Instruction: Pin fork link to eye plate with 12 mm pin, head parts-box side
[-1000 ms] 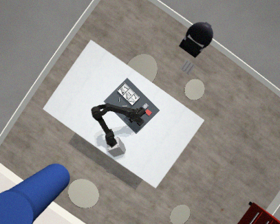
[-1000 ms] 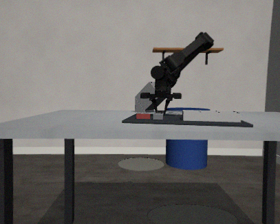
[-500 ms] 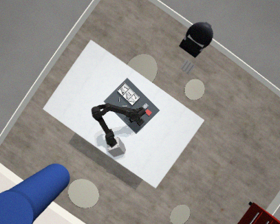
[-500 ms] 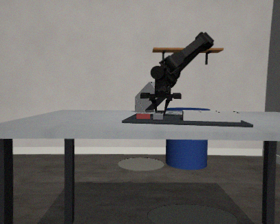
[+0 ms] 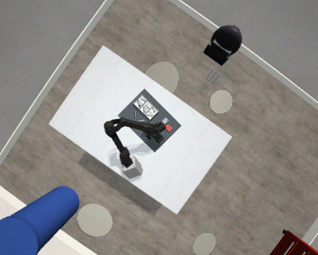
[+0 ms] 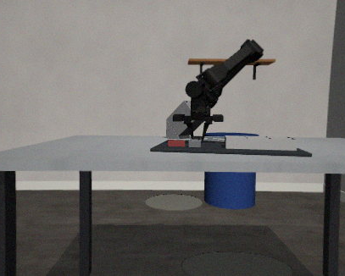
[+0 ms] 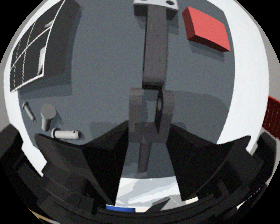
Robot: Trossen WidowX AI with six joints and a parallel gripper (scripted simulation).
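The fork link is 30 mm below my hand. The rest, counted from my hand: grey pin: 100 mm to the left, 40 mm below, 40 mm behind; then dark mat: 110 mm to the left, 50 mm below, 30 mm ahead; then eye plate: 60 mm ahead, 30 mm below, 10 mm to the left.
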